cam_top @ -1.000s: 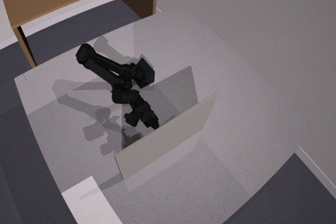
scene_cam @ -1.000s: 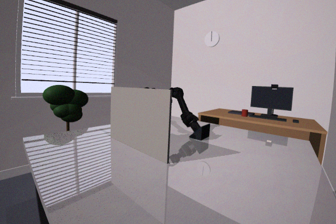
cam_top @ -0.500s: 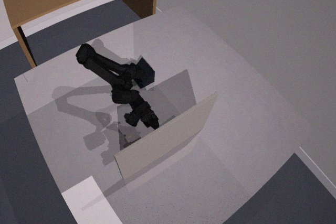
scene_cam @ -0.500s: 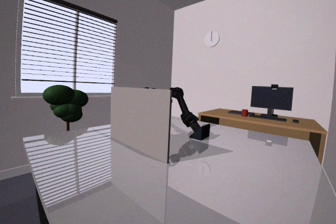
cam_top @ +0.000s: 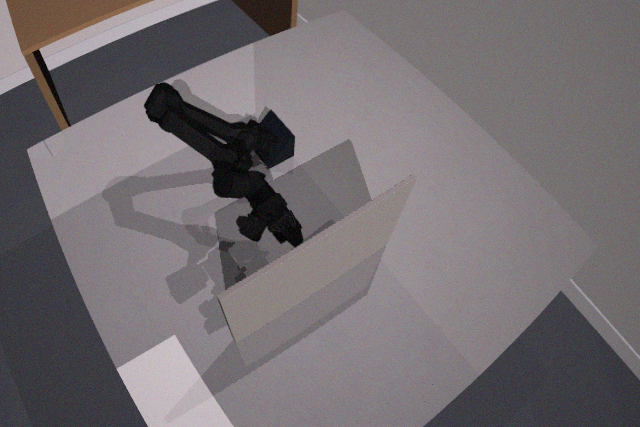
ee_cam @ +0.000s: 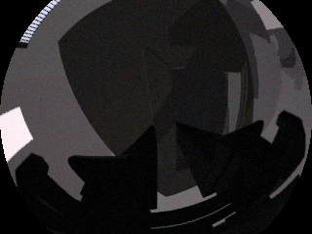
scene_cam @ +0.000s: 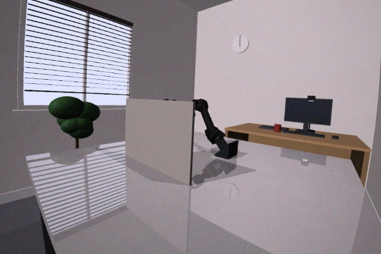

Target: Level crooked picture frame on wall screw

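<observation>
The picture frame is 50 mm below my gripper tip, 20 mm to the left of it and 10 mm ahead of it. Also, from my gripper tip: beige wall panel: 60 mm below, 20 mm to the left, 20 mm ahead.
</observation>
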